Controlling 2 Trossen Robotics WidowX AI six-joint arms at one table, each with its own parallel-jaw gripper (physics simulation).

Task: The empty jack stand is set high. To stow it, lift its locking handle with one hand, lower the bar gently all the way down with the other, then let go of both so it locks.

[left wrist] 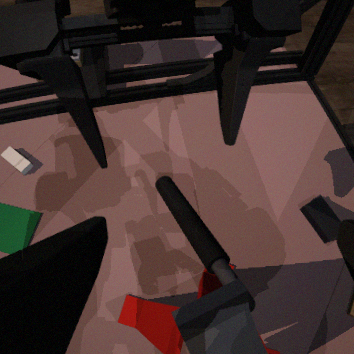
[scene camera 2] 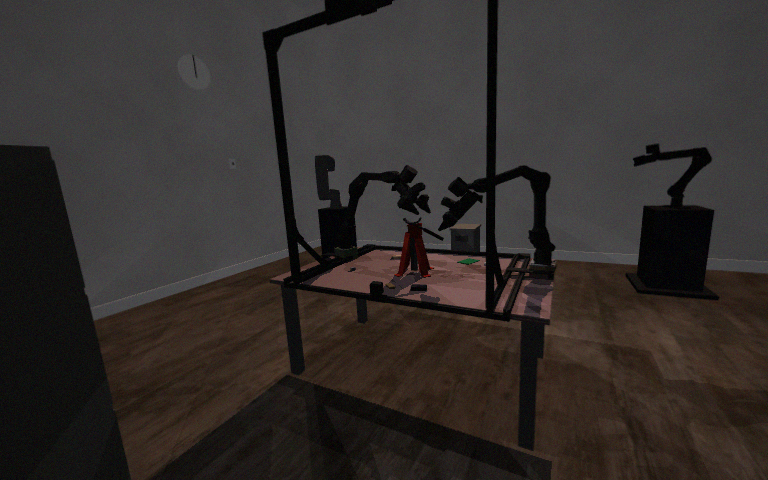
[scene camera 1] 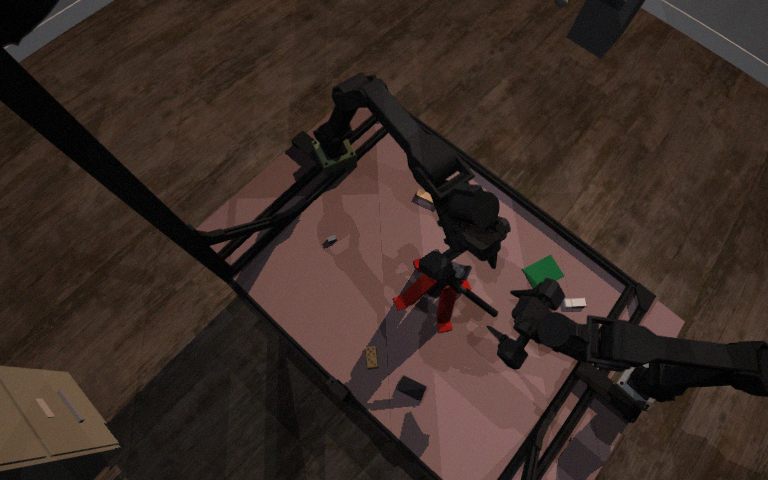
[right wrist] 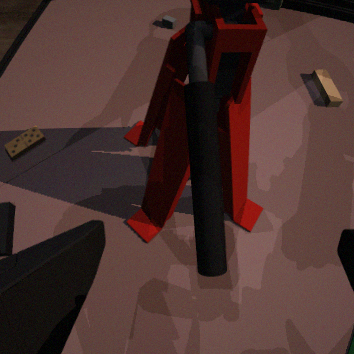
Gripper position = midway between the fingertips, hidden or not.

In view: my left gripper [scene camera 1: 476, 280], my right gripper [scene camera 1: 499, 309] and a black locking handle [right wrist: 199, 94].
The black locking handle also shows in the left wrist view [left wrist: 214, 258]. My left gripper shows as well in the left wrist view [left wrist: 223, 230]. My right gripper is seen too in the left wrist view [left wrist: 169, 154] and in the right wrist view [right wrist: 222, 237].
